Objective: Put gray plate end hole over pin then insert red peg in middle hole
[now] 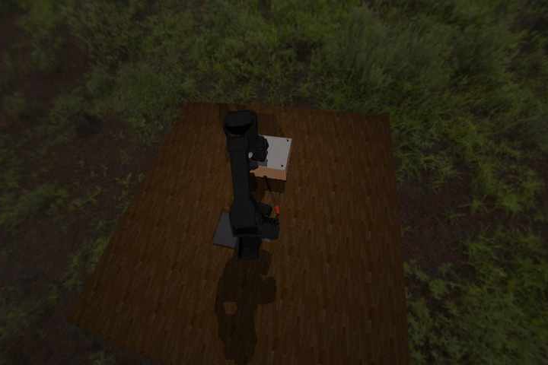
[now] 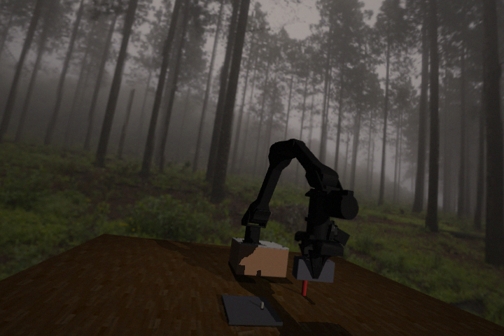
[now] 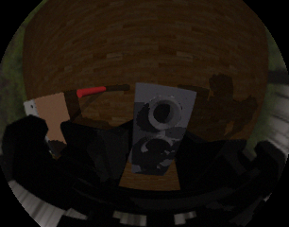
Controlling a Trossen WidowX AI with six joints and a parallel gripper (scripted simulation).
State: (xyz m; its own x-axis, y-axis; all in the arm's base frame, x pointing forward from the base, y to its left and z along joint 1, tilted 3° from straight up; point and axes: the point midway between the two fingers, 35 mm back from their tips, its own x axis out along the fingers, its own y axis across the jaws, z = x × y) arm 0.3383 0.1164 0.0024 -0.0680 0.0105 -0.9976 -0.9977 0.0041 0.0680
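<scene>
My gripper tip is now 140 mm to the left of the dark base, 80 mm above it and 10 mm short of it. The rest, counted from my gripper tip: gray plate: 30 mm above; then red peg: 120 mm behind, 50 mm below, 30 mm to the left.
</scene>
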